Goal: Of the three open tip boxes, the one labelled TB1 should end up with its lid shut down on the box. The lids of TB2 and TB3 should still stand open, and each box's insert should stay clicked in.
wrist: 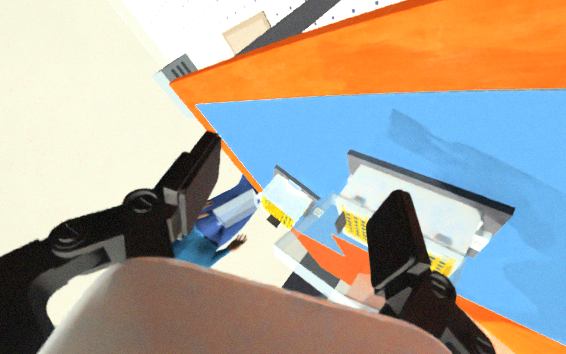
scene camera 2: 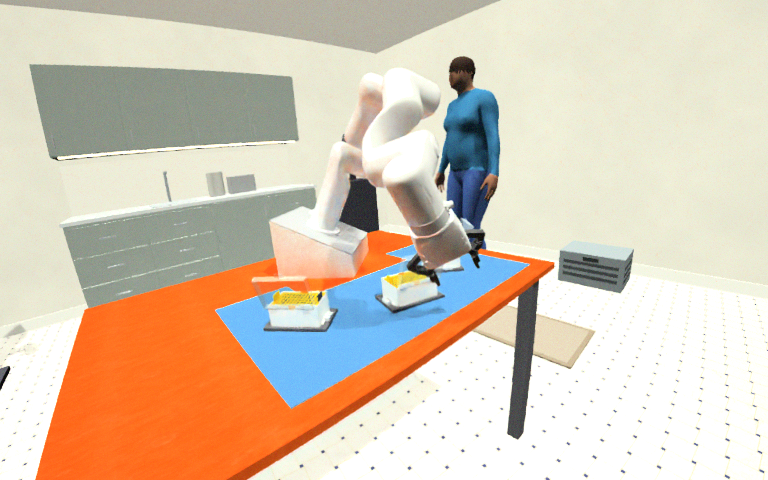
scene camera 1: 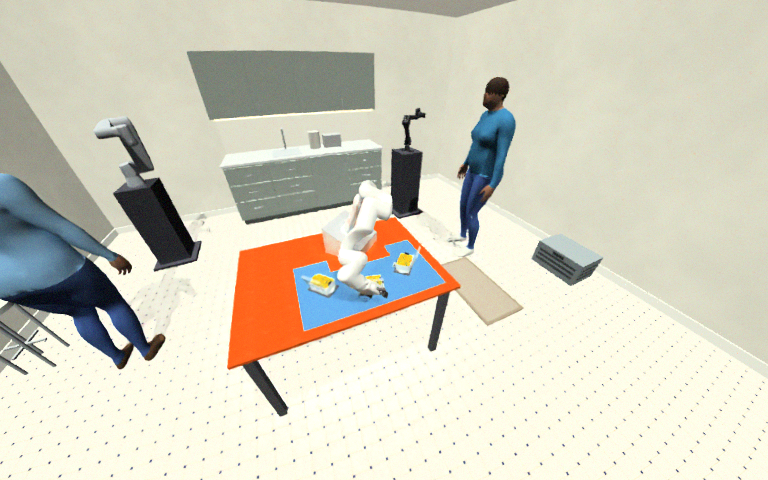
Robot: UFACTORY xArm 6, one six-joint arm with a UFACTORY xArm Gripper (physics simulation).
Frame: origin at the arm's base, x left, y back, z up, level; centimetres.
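Seen in the pictures: gripper, fingertip midpoint: [wrist: 301, 182] [scene camera 2: 456, 272] [scene camera 1: 379, 295]; arm's base, link origin: [scene camera 2: 322, 228] [scene camera 1: 349, 231].
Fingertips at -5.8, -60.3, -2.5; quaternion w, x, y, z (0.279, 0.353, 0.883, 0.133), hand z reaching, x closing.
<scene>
Pixels of each thing's top centre, then the offset from my fingertips to it, as dx, dy, dz. "pt": a spot on its surface instead. Level surfaces: height alone.
- left box, surface spot: [scene camera 2: 297, 316] pt -25.7, +25.7, -8.1
- right box, top centre: [wrist: 279, 219] [scene camera 2: 440, 246] [scene camera 1: 403, 258] +29.1, +25.5, -5.0
- blue mat, surface height: dz -11.6
- orange table, surface height: dz -11.9
The middle box TB1 [scene camera 1: 373, 279] [scene camera 2: 408, 294] [wrist: 417, 197] is white with a yellow insert. Its clear lid [wrist: 295, 257] stands open on the arm-base side. The left box [scene camera 1: 321, 290] [scene camera 2: 297, 316] and the right box [scene camera 1: 403, 270] [scene camera 2: 451, 264] [wrist: 289, 192] also stand open, with yellow inserts in them. Their labels are not readable. My gripper [scene camera 1: 374, 294] [scene camera 2: 456, 273] [wrist: 301, 182] is open and empty, low over the right end of TB1. In the wrist view one finger covers part of TB1's insert and lid; whether it touches is unclear.
The boxes stand on a blue mat [scene camera 1: 334, 316] [scene camera 2: 351, 350] [wrist: 300, 130] on an orange table [scene camera 1: 260, 316] [scene camera 2: 135, 373] [wrist: 400, 60]. The arm's pale base block [scene camera 1: 334, 237] [scene camera 2: 311, 254] stands behind the mat. A person [scene camera 1: 492, 141] [scene camera 2: 470, 141] stands beyond the table's right end.
</scene>
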